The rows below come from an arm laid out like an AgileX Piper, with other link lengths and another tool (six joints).
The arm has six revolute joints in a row. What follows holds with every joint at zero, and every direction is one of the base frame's. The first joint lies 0.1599 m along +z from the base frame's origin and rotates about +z. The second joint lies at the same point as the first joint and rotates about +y. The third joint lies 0.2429 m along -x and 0.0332 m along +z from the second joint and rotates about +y. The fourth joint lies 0.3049 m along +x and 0.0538 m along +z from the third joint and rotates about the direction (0.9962, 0, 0.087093). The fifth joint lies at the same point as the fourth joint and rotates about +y. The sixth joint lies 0.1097 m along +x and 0.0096 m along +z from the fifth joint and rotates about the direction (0.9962, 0, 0.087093). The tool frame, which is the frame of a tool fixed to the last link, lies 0.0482 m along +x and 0.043 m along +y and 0.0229 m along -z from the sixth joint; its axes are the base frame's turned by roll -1.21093, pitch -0.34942 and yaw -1.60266 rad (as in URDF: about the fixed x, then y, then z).
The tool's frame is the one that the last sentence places.
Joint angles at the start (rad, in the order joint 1, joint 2, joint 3, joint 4, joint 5, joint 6): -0.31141 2.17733 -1.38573 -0.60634 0.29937 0.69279
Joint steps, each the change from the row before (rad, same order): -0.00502 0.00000 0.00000 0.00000 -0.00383 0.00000; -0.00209 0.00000 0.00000 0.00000 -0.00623 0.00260; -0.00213 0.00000 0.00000 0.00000 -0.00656 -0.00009; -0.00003 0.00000 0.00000 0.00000 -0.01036 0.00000; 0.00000 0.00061 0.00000 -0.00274 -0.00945 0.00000; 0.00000 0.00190 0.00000 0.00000 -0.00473 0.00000; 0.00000 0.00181 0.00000 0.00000 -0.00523 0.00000; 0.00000 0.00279 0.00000 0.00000 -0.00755 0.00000; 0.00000 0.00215 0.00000 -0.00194 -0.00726 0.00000; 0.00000 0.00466 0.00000 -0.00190 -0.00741 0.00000; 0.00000 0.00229 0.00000 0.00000 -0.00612 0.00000; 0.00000 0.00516 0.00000 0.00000 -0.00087 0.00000; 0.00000 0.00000 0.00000 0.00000 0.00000 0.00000
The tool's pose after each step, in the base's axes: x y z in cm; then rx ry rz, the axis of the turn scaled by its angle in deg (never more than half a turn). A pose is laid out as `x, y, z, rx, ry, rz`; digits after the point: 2 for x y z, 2 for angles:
47.56, -13.56, 1.71, -100.05, 108.85, -64.96
47.63, -13.63, 1.76, -99.60, 108.75, -65.11
47.68, -13.70, 1.81, -99.32, 108.51, -65.28
47.82, -13.65, 1.88, -99.01, 107.94, -65.47
47.92, -13.62, 1.91, -98.93, 107.32, -65.68
47.96, -13.59, 1.85, -98.86, 107.13, -65.66
48.00, -13.55, 1.80, -98.77, 106.91, -65.65
48.06, -13.50, 1.72, -98.65, 106.59, -65.63
48.12, -13.47, 1.66, -98.64, 106.19, -65.69
48.14, -13.42, 1.48, -98.71, 105.87, -65.60
48.19, -13.37, 1.42, -98.61, 105.62, -65.58
48.13, -13.35, 1.16, -98.78, 105.76, -65.31
48.13, -13.35, 1.16, -98.78, 105.76, -65.31

